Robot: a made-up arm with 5 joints.
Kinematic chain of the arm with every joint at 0, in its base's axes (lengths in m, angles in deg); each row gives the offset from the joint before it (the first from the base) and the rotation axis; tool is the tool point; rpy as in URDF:
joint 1: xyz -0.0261 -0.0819 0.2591 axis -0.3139 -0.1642 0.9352
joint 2: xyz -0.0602 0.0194 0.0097 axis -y
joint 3: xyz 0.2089 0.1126 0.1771 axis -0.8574 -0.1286 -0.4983
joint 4: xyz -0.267 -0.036 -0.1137 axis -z
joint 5: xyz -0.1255 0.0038 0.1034 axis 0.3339 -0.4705 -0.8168
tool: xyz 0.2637 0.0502 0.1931 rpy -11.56 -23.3 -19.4
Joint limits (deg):
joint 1: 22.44..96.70
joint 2: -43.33..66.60
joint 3: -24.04..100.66
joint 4: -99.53..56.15
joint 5: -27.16..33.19
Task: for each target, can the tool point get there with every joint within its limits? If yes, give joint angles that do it. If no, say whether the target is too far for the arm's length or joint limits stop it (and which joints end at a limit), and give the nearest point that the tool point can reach.
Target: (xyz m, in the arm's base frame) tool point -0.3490 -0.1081 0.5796
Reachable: yes | joints 61.16 23.32 -9.69 -60.18 17.18
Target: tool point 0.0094 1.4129 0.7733
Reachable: no: too far | nearest point -0.1034 0.3688 0.4348 | short by 1.103 m
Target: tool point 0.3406 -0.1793 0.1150
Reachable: no: joint limits stop it (at a limit: joint 1, joint 2, joint 3, joint 4) | nearest point 0.1975 0.0148 0.3724 | short by 0.353 m
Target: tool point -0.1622 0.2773 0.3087
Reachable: yes | joints 45.38 -15.73 74.69 8.69 -6.36
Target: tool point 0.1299 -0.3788 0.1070
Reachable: no: joint limits stop it (at a limit: joint 1, joint 2, joint 3, joint 4, joint 5) | nearest point -0.0202 -0.5330 0.2217 | short by 0.244 m
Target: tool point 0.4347 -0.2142 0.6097
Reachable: no: joint limits stop it (at a limit: joint 1, joint 2, joint 3, joint 5) | nearest point 0.1961 -0.1036 0.5237 | short by 0.277 m
